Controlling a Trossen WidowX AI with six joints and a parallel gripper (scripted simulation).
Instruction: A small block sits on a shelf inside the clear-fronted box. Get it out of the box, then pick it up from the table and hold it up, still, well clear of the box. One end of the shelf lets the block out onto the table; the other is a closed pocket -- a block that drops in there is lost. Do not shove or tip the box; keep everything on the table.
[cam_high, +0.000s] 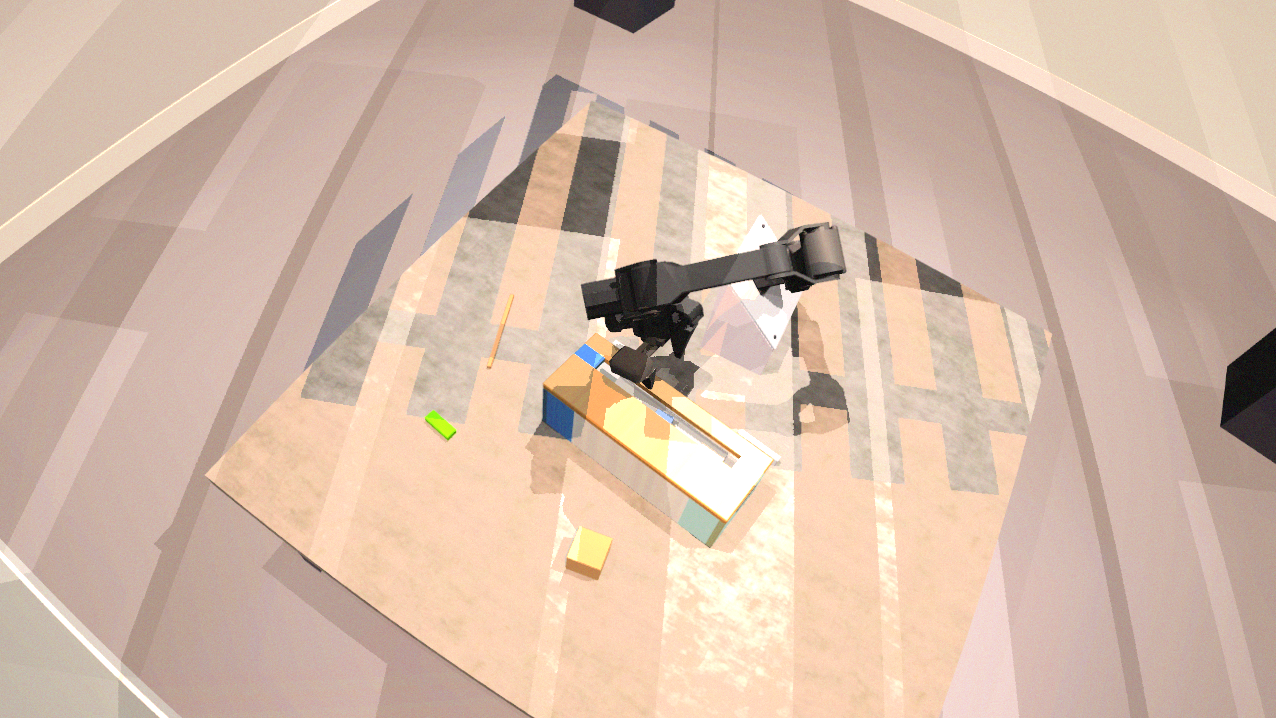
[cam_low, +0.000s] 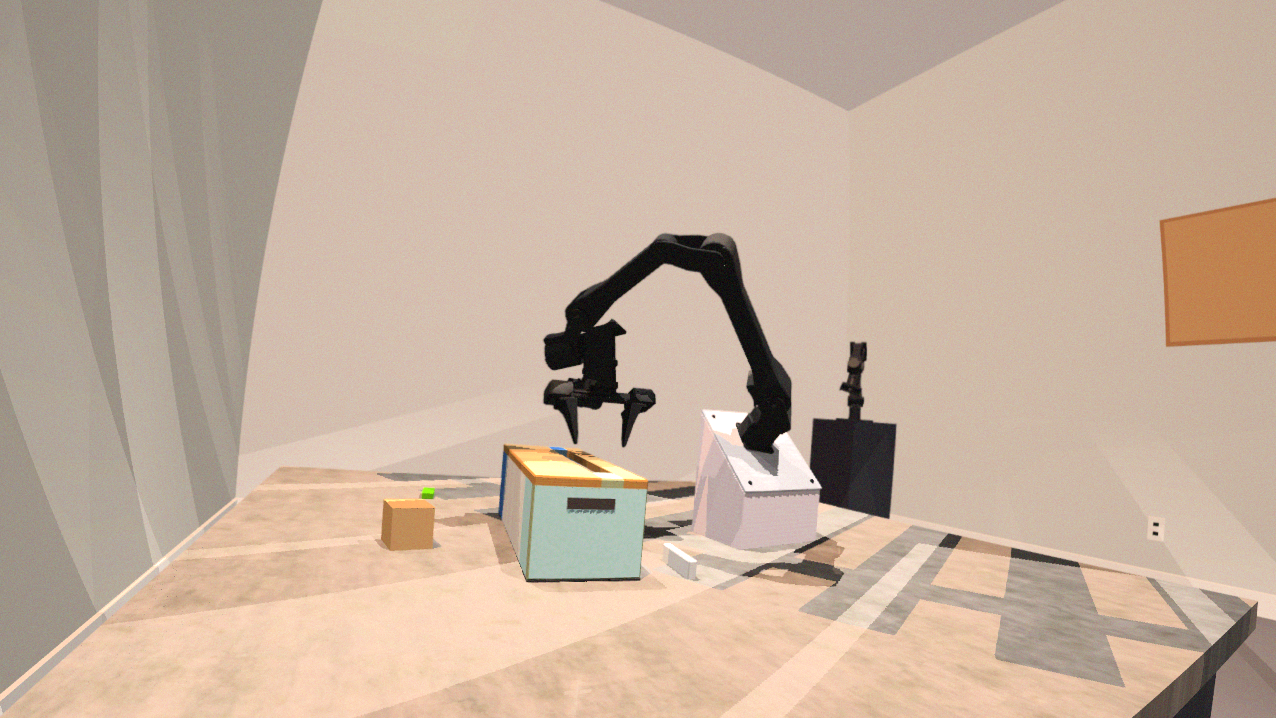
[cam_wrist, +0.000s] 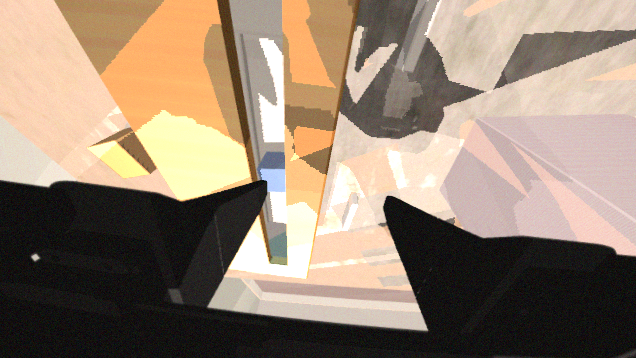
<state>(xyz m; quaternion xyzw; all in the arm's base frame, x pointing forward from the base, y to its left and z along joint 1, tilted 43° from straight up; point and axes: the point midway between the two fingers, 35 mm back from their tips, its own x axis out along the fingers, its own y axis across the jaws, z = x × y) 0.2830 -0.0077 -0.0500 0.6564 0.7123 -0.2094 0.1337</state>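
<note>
The block is 60 mm below my gripper tip, 50 mm ahead of it and 40 mm to the left of it. Round my gripper tip: box 90 mm below, 50 mm to the left, 40 mm ahead; then thin wooden stick 340 mm to the right, 150 mm below, 30 mm ahead.
</note>
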